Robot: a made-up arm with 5 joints.
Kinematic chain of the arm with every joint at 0, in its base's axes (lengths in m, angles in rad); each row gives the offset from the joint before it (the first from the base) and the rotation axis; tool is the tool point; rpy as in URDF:
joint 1: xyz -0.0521 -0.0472 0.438 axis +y
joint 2: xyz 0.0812 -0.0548 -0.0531 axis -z
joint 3: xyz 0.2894 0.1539 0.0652 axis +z
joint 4: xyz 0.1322 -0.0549 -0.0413 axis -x
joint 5: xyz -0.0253 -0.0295 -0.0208 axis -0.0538 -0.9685 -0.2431
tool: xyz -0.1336 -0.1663 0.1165 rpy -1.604 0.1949 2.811
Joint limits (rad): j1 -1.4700..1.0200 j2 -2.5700..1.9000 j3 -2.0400..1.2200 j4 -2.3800..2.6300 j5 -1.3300..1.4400
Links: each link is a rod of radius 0.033 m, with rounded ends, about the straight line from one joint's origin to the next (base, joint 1, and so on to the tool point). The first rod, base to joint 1, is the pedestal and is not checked.
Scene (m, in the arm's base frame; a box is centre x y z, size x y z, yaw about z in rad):
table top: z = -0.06
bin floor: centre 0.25 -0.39 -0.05 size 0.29 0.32 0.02 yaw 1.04
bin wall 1: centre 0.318 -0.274 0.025 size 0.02 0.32 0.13 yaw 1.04
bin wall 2: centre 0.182 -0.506 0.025 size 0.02 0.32 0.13 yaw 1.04
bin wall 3: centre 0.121 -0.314 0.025 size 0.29 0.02 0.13 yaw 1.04
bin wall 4: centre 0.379 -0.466 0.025 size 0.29 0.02 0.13 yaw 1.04
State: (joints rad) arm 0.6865 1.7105 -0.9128 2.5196 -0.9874
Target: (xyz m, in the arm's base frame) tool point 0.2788 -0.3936 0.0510
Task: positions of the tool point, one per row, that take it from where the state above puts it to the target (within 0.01 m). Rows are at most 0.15 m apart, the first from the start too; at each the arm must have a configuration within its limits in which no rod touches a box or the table.
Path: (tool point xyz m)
1: 0.1401 -0.6243 0.2700
2: 0.2078 -0.5618 0.2218
3: 0.2553 -0.4801 0.1964
4: 0.2788 -0.3936 0.1968
5: 0.2854 -0.3965 0.1198
6: 0.2788 -0.3936 0.0510

